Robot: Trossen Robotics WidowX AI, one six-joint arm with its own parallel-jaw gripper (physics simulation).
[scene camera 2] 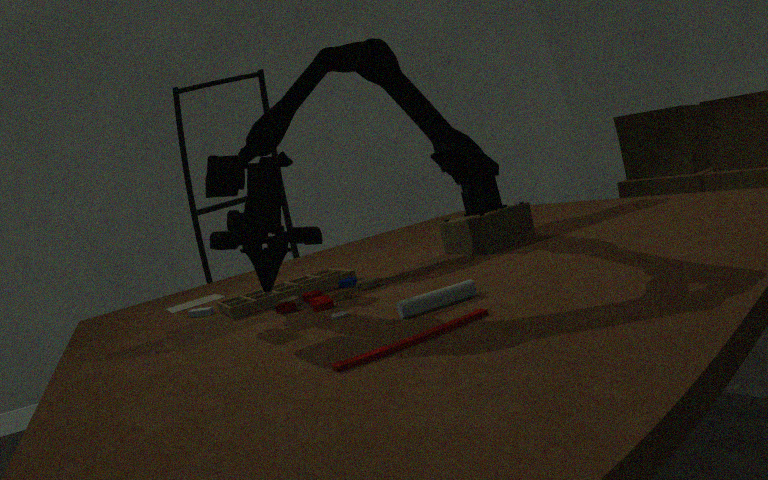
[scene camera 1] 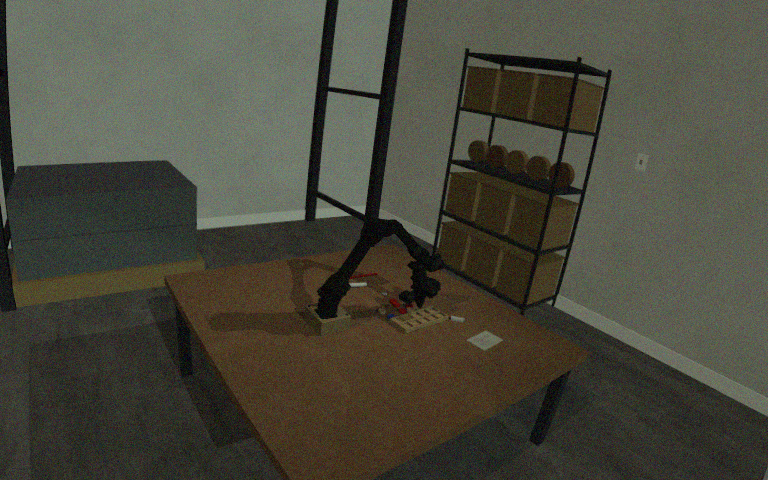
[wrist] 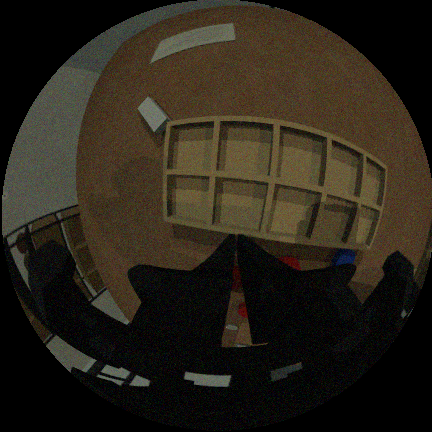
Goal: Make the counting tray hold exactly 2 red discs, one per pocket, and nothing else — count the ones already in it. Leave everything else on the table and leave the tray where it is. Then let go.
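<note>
The tan counting tray (scene camera 1: 425, 324) (scene camera 2: 243, 310) (wrist: 245, 119) lies flat on the table. In the wrist view I see no disc in its pockets, though shadow darkens some near pockets. My gripper (scene camera 1: 419, 304) (scene camera 2: 267, 289) (wrist: 234, 238) points down with its tips together and nothing seen between them, above the tray's long near edge. Red discs lie outside the tray beside that edge: one red disc (scene camera 2: 286, 307) and a group of red discs (scene camera 2: 321, 303) (scene camera 1: 398, 306). In the wrist view the fingers partly hide the red discs (wrist: 289, 263). A blue disc (scene camera 1: 390, 316) (scene camera 2: 347, 281) (wrist: 344, 258) lies by the tray's end nearer the arm base.
A white block (scene camera 1: 457, 318) (scene camera 2: 200, 311) (wrist: 151, 115) lies off the tray's far end, near a pale card (scene camera 1: 485, 340) (scene camera 2: 195, 303) (wrist: 200, 41). A white cylinder (scene camera 1: 357, 284) (scene camera 2: 436, 298), a red stick (scene camera 1: 363, 276) (scene camera 2: 410, 341) and a small white piece (scene camera 2: 339, 315) also lie on the table.
</note>
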